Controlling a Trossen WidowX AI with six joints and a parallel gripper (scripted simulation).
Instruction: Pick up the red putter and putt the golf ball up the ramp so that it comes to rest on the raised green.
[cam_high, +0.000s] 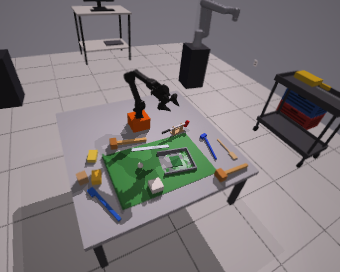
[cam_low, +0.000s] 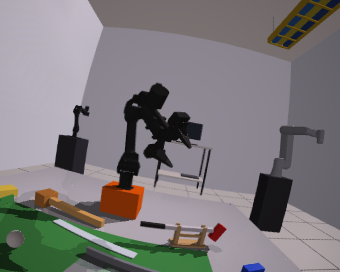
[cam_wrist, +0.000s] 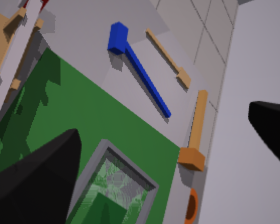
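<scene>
Right now the red-headed putter is 24 cm below my gripper tip, 6 cm to the left of it and 5 cm behind it. From my gripper tip the other things lie so: blue putter (28 cm below, 26 cm to the left, 19 cm ahead); green mat (29 cm below, 26 cm ahead, 20 cm to the right); wooden stand (26 cm below, 8 cm to the left, 5 cm behind).
</scene>
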